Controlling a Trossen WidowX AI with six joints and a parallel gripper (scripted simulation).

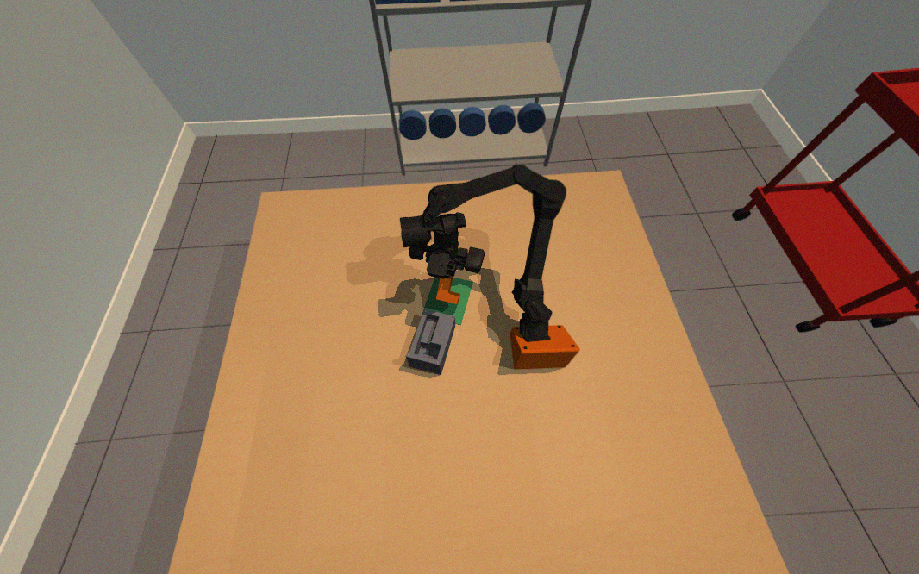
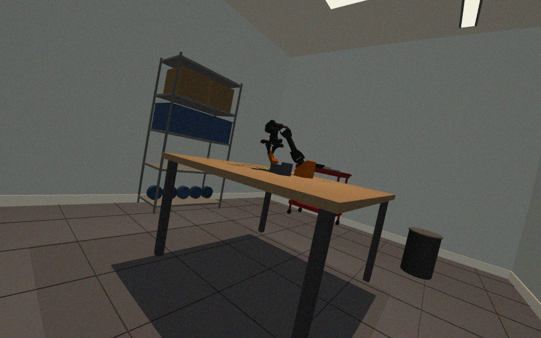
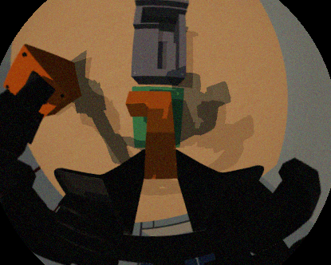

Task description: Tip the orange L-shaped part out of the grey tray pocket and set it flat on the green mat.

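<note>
Now: the green mat 20 mm to the left of my gripper tip and 140 mm below it. Also, from my gripper tip: orange L-shaped part 40 mm to the left, 30 mm below.
</note>
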